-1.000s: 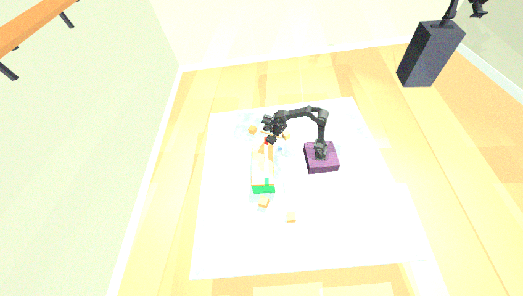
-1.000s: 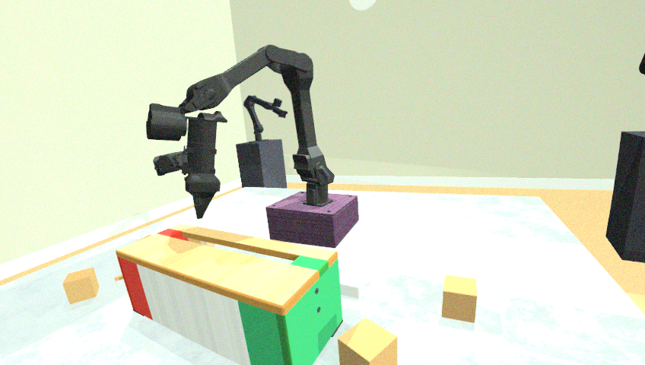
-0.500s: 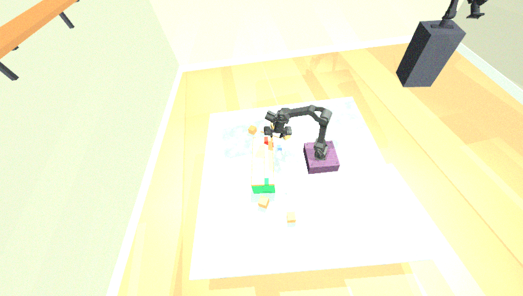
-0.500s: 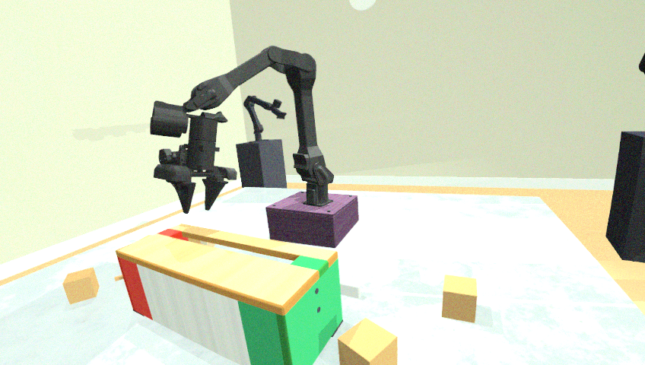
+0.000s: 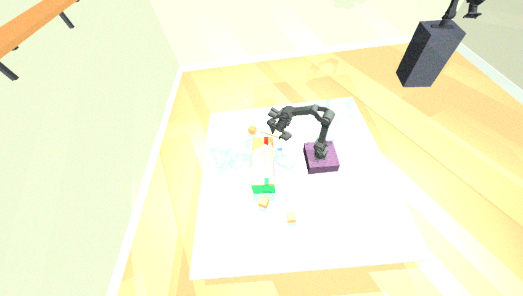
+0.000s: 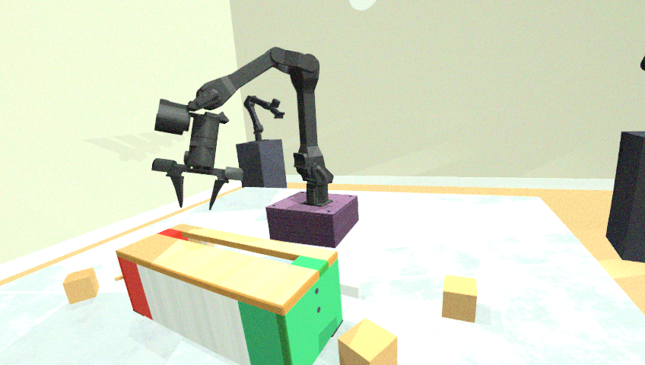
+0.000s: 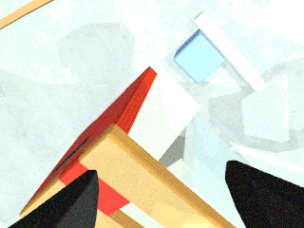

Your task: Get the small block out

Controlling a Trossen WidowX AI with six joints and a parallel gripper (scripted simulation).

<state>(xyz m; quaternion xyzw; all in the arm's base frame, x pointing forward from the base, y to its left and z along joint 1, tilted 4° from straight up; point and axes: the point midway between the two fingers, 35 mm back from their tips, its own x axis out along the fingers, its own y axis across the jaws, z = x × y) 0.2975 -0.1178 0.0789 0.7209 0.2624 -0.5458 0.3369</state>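
Now: gripper tip 2 cm past the blue block and 14 cm above it. From my gripper tip the other things lie so: long box: 4 cm ahead, 17 cm to the left, 9 cm below; thin stick: 5 cm ahead, 14 cm to the right, 15 cm below.
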